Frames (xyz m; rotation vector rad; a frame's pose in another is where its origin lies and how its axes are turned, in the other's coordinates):
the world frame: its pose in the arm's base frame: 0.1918 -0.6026 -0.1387 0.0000 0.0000 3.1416
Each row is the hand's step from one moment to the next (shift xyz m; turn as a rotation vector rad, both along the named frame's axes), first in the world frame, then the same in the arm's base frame.
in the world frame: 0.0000 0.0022 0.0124 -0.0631 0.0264 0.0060
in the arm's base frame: 0.0000 -0.0022 0.0124 0.0631 -0.0264 0.0060
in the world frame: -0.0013 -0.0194 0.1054 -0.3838 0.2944 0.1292
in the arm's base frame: 0.0013 0.0194 0.1054 0.3838 -0.2944 0.1292
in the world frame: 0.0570 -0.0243 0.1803 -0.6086 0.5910 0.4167
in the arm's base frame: -0.0570 0.0243 0.1803 0.6086 -0.5910 0.4167
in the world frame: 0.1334 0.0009 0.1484 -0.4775 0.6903 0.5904
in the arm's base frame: -0.1334 -0.0009 0.1484 0.4775 -0.6903 0.5904
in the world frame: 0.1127 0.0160 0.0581 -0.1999 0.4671 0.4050
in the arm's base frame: -0.1127 -0.0160 0.0581 0.1999 -0.4671 0.4050
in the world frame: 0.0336 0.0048 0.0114 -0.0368 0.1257 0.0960
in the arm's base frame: -0.0336 -0.0048 0.0114 0.0368 -0.1257 0.0960
